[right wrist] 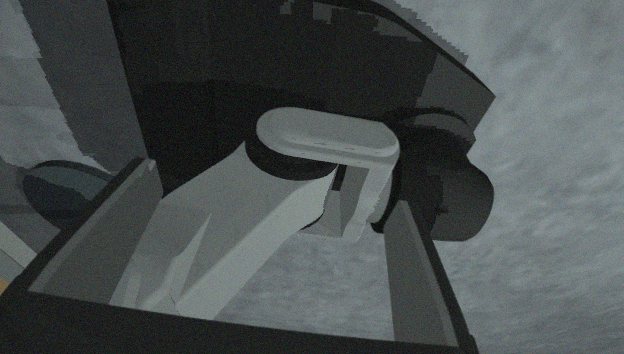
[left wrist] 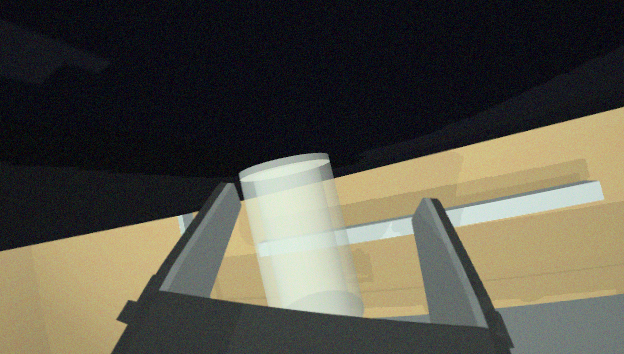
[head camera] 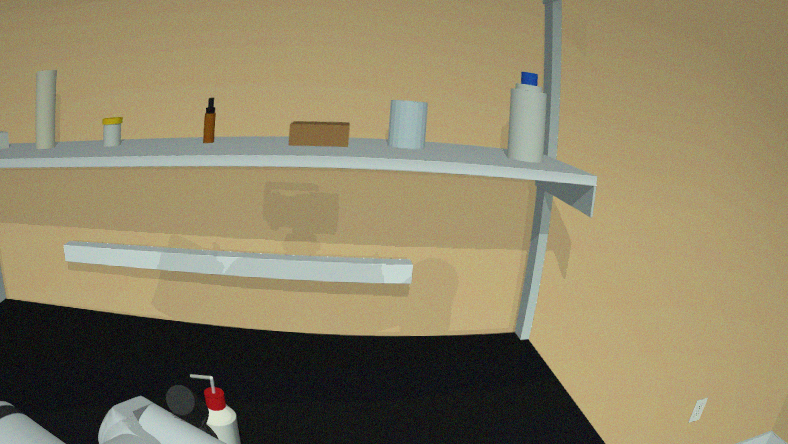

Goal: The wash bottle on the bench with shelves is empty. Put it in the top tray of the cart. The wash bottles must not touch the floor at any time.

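The wash bottle is whitish and translucent, with a red cap and a bent white straw. It stands upright on the black bench top at the bottom of the head view, beside my left arm. In the left wrist view it appears upside down between the finger lines, nearer the picture-left finger; the palm hides its cap. My left gripper is open, with nothing gripped. My right gripper is open and empty, with parts of the robot's own body beyond it. The cart does not show clearly in these views.
Above the bench, a grey shelf carries a large white bottle with a blue cap, a pale blue cylinder, a brown box and an amber bottle. A pale rail is on the wall below it.
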